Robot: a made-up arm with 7 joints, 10 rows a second.
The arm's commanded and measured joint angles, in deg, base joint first. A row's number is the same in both.
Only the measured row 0 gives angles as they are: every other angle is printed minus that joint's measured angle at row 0.
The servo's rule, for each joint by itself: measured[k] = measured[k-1] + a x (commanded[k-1-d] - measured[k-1]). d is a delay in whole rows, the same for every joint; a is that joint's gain. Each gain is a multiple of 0.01, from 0.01 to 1. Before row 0 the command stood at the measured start. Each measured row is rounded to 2 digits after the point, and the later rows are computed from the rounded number. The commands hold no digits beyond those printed.
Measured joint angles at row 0:
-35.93 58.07 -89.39 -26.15 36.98 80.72 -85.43
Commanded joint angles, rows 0 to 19:
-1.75 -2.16 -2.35 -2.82 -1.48 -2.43 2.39
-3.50 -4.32 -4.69 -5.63 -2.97 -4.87 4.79
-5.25 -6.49 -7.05 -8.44 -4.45 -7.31 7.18
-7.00 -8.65 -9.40 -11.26 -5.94 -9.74 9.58
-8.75 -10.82 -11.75 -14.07 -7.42 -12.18 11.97
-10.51 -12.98 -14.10 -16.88 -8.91 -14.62 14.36
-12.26 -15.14 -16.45 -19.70 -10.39 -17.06 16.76
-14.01 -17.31 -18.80 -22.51 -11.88 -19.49 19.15
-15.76 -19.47 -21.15 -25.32 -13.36 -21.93 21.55
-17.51 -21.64 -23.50 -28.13 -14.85 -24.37 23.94
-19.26 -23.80 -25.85 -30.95 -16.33 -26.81 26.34
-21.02 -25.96 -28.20 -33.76 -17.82 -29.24 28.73
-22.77 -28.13 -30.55 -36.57 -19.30 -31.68 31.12
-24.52 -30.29 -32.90 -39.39 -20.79 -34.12 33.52
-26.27 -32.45 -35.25 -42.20 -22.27 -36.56 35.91
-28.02 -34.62 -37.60 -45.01 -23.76 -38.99 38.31
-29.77 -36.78 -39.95 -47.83 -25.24 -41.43 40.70
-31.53 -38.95 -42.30 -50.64 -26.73 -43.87 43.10
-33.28 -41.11 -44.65 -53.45 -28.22 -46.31 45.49
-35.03 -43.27 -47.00 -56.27 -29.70 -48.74 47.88
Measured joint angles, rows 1 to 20:
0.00 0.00 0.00 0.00 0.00 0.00 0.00
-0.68 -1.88 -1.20 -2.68 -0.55 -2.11 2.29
-1.78 -4.00 -2.98 -5.48 -1.45 -4.51 4.69
-3.13 -6.17 -5.06 -8.29 -2.56 -6.95 7.08
-4.64 -8.33 -7.27 -11.11 -3.81 -9.38 9.48
-6.24 -10.50 -9.55 -13.92 -5.15 -11.82 11.87
-7.91 -12.66 -11.87 -16.73 -6.54 -14.26 14.26
-9.61 -14.82 -14.21 -19.55 -7.96 -16.70 16.66
-11.33 -16.99 -16.55 -22.36 -9.41 -19.13 19.05
-13.06 -19.15 -18.90 -25.17 -10.87 -21.57 21.45
-14.80 -21.32 -21.25 -27.98 -12.34 -24.01 23.84
-16.54 -23.48 -23.60 -30.80 -13.82 -26.45 26.24
-18.29 -25.64 -25.95 -33.61 -15.30 -28.88 28.63
-20.04 -27.81 -28.30 -36.42 -16.78 -31.32 31.02
-21.79 -29.97 -30.65 -39.24 -18.26 -33.76 33.42
-23.54 -32.13 -33.00 -42.05 -19.74 -36.20 35.81
-25.29 -34.30 -35.35 -44.86 -21.23 -38.63 38.21
-27.04 -36.46 -37.70 -47.68 -22.71 -41.07 40.60
-28.79 -38.63 -40.05 -50.49 -24.20 -43.51 43.00
-30.54 -40.79 -42.40 -53.30 -25.69 -45.95 45.39
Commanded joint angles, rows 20 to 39:
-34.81 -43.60 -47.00 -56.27 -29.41 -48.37 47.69
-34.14 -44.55 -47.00 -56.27 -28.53 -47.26 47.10
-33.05 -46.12 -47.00 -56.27 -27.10 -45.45 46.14
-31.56 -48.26 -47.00 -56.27 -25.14 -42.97 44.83
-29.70 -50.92 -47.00 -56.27 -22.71 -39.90 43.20
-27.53 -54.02 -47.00 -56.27 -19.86 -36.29 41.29
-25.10 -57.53 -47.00 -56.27 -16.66 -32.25 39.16
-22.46 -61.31 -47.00 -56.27 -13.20 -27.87 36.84
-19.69 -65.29 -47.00 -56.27 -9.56 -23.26 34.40
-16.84 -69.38 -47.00 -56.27 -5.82 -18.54 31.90
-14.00 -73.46 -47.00 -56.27 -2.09 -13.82 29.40
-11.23 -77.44 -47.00 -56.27 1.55 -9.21 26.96
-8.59 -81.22 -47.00 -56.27 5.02 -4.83 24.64
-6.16 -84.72 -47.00 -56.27 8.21 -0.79 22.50
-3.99 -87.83 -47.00 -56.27 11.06 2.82 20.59
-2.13 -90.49 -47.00 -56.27 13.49 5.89 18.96
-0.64 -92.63 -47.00 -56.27 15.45 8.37 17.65
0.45 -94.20 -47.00 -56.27 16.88 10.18 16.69
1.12 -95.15 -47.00 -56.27 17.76 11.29 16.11
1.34 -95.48 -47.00 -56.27 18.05 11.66 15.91
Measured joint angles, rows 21 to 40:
-32.29 -42.95 -44.75 -56.12 -27.17 -48.38 47.78
-33.27 -43.52 -45.90 -56.26 -28.00 -48.37 47.69
-33.61 -44.42 -46.46 -56.27 -28.20 -47.40 47.12
-33.39 -45.90 -46.74 -56.27 -27.79 -45.70 46.18
-32.68 -47.95 -46.87 -56.27 -26.81 -43.32 44.88
-31.52 -50.53 -46.94 -56.27 -25.29 -40.34 43.27
-29.96 -53.57 -46.97 -56.27 -23.28 -36.82 41.37
-28.06 -57.02 -46.99 -56.27 -20.83 -32.84 39.25
-25.88 -60.75 -47.00 -56.27 -18.01 -28.52 36.94
-23.47 -64.70 -47.00 -56.27 -14.88 -23.94 34.50
-20.88 -68.77 -47.00 -56.27 -11.53 -19.24 32.00
-18.20 -72.85 -47.00 -56.27 -8.04 -14.52 29.50
-15.48 -76.84 -47.00 -56.27 -4.49 -9.90 27.06
-12.79 -80.65 -47.00 -56.27 -0.97 -5.49 24.74
-10.20 -84.19 -47.00 -56.27 2.43 -1.40 22.59
-7.78 -87.36 -47.00 -56.27 5.62 2.27 20.67
-5.58 -90.08 -47.00 -56.27 8.53 5.42 19.03
-3.65 -92.30 -47.00 -56.27 11.09 7.99 17.71
-2.05 -93.95 -47.00 -56.27 13.23 9.90 16.73
-0.81 -94.99 -47.00 -56.27 14.91 11.11 16.13

